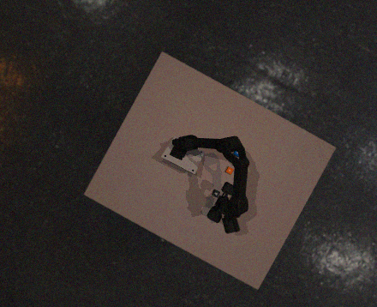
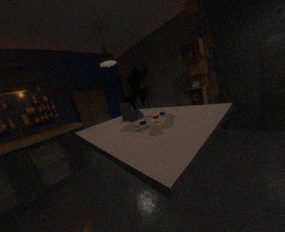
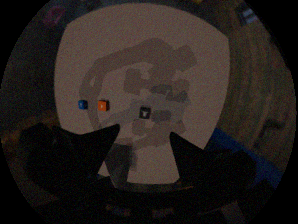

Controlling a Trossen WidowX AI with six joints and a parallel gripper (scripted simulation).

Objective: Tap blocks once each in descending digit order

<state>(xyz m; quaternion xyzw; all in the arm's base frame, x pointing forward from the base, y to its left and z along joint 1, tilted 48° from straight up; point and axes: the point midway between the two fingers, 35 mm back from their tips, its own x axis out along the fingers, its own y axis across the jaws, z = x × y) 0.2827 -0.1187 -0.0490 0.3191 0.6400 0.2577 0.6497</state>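
The black block lies 110 mm below my gripper tip and 10 mm behind it. The rest, counted from my gripper tip: blue block (250 mm to the left, 110 mm below, 10 mm ahead); orange block (150 mm to the left, 110 mm below, 10 mm ahead).
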